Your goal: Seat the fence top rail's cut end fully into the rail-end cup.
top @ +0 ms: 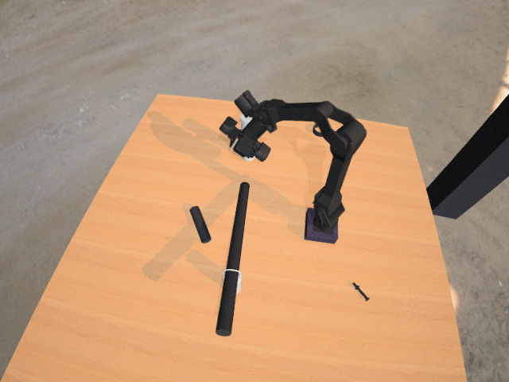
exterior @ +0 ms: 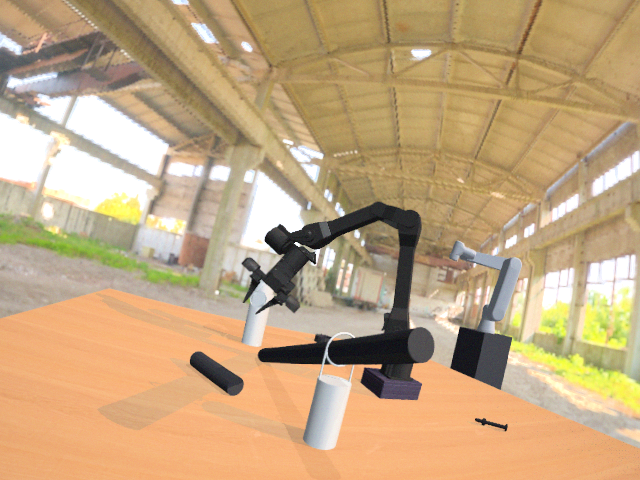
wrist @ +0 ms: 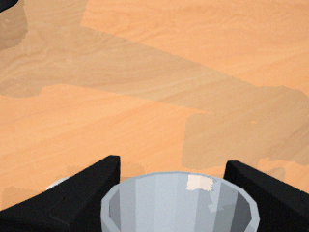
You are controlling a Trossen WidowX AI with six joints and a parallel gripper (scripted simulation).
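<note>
The short black cylinder is 5 cm ahead of my gripper tip, 27 cm to the left of it and 10 cm below it. From my gripper tip the other things lie so: pale grey rail-end cup: 2 cm behind, 2 cm to the right, 3 cm above; then small black bolt: 51 cm behind, 38 cm to the left, 11 cm below; then short white line post: 11 cm behind, 44 cm to the left, 1 cm below.
</note>
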